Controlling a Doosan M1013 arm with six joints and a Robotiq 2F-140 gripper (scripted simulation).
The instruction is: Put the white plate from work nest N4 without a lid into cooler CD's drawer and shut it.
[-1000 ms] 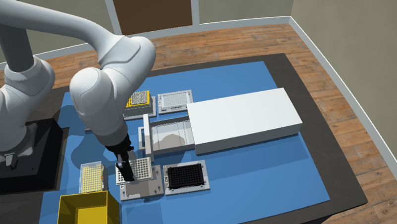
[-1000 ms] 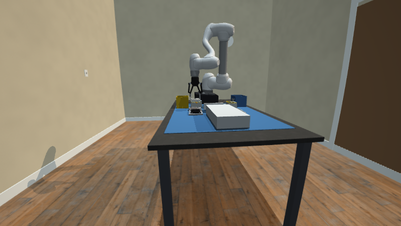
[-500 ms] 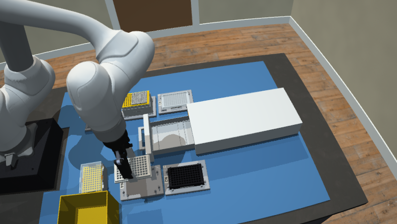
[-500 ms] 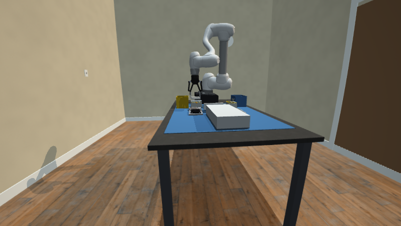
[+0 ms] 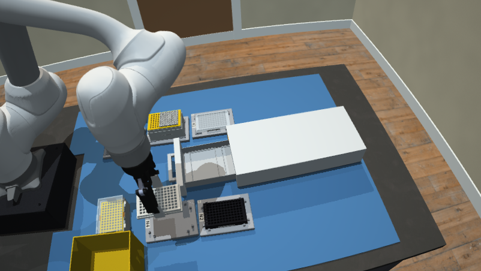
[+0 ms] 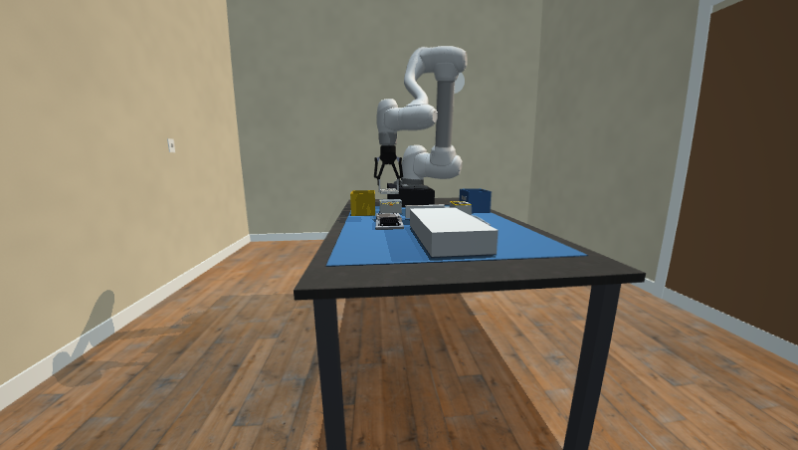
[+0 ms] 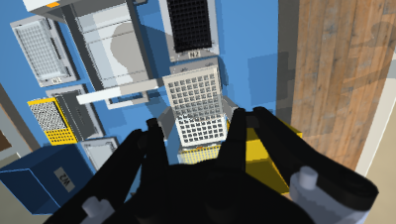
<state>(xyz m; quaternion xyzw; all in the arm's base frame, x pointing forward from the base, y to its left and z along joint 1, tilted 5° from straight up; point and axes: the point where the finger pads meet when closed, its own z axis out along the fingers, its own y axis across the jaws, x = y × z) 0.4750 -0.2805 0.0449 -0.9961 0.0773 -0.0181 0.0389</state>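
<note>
Now: hand 20 mm above the white plate. From my hand the other things lie so: yellow bin: 200 mm behind, 100 mm to the right, 120 mm below; then tip box: 170 mm behind, 50 mm to the left, 120 mm below; then black plate: 170 mm ahead, 40 mm to the right, 140 mm below.
</note>
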